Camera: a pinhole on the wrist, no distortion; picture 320 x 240 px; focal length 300.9 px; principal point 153.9 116.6 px. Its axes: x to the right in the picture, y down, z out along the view. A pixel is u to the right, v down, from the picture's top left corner.
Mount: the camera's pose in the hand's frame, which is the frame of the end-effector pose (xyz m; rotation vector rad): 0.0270 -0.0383 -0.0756 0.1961 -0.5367 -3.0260
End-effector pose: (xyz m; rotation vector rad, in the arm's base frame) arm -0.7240 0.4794 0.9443 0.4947 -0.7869 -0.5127
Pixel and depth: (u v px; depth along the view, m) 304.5 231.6 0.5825
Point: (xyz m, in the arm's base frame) -1.3304 0.5071 1.0338
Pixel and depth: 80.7 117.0 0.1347
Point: -0.7379 0.4503 1.0045
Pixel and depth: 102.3 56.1 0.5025
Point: -0.9229 0.5530 1.3264
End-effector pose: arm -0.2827 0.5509 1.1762 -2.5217 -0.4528 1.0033
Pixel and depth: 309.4 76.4 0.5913
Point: -0.7905 0.3096 1.0109
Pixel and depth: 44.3 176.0 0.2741
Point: -0.3662 0.6282 0.9776
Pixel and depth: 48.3 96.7 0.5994
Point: -0.4920 0.5399 0.6564
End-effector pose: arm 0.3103 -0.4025 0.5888 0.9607 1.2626 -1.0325
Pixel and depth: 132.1 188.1 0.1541
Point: 0.3138 -0.4877 0.5764
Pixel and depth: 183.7 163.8 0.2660
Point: 0.3688 -0.5736 0.6361
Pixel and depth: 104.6 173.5 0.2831
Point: 0.3787 -0.6056 0.5683
